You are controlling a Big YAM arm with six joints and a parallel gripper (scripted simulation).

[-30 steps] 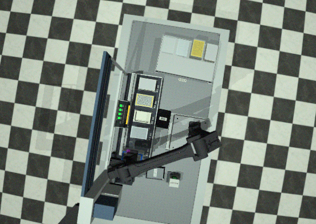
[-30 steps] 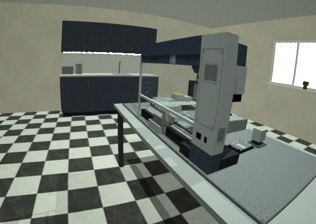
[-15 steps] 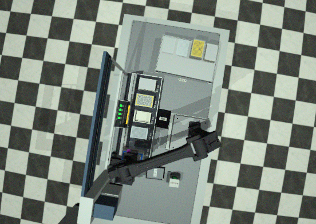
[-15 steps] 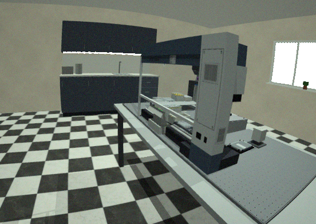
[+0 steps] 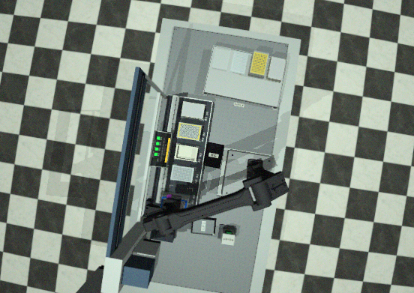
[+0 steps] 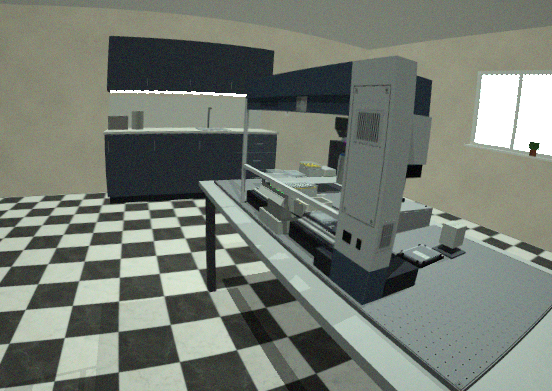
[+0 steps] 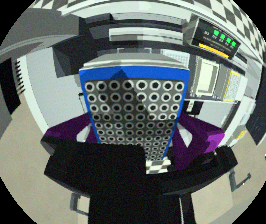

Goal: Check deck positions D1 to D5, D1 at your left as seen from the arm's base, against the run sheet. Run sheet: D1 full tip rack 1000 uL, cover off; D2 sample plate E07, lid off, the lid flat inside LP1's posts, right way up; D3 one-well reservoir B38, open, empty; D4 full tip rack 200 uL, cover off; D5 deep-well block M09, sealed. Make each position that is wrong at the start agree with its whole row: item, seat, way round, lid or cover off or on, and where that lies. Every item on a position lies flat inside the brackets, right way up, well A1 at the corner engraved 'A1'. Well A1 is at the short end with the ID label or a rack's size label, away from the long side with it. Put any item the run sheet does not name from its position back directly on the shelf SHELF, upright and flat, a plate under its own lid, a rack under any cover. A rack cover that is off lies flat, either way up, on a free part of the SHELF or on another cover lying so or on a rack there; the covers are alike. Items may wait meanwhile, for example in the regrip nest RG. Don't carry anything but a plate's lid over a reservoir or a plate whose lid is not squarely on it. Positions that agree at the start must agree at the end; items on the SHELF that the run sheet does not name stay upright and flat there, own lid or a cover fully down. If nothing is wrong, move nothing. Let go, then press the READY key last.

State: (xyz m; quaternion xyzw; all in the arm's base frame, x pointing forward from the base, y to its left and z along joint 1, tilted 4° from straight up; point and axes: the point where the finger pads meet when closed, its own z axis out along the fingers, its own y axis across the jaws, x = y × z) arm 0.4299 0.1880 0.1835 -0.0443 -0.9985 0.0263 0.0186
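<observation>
The clear plate is 210 mm below my hand, 130 mm to the right of it and 10 mm behind it. Round my hand: cream reservoir: 250 mm to the right, 210 mm below, 20 mm behind; then blue-framed tip rack: 10 mm to the right, 10 mm behind; then gantry housing: 210 mm to the left, 180 mm ahead.
</observation>
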